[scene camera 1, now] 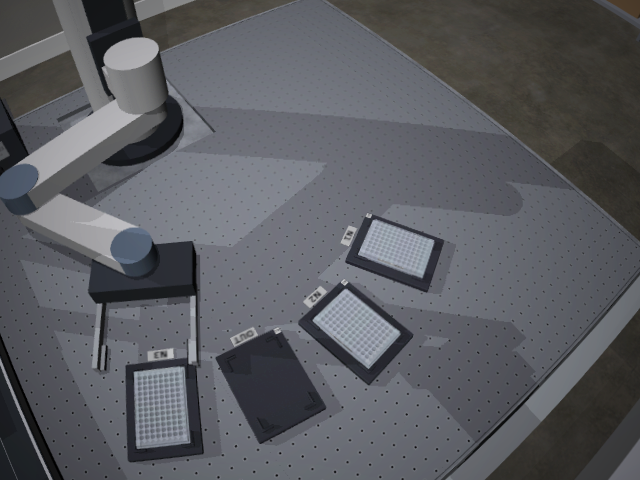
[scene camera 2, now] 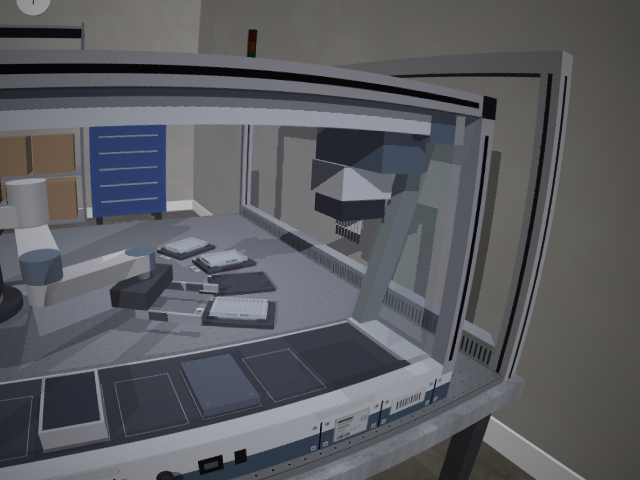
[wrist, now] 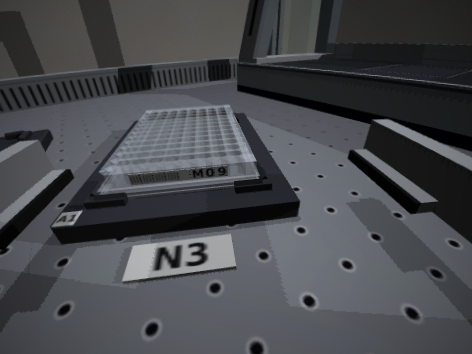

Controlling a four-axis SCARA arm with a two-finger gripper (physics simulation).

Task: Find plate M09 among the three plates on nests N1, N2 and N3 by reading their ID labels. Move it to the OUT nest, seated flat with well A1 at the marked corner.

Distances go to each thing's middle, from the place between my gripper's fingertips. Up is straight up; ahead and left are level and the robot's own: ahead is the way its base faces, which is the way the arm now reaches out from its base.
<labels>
My gripper is now 12 cm short of the OUT nest [scene camera 1: 274,392], 16 cm to the right of it and 3 cm above it. Round my hand: N2 nest [scene camera 1: 367,375]: 13 cm ahead, 33 cm to the left, 3 cm below; N1 nest [scene camera 1: 422,284]: 6 cm ahead, 50 cm to the left, 3 cm below; N3 nest [scene camera 1: 195,447]: 6 cm ahead, 1 cm to the right, 3 cm below.
</labels>
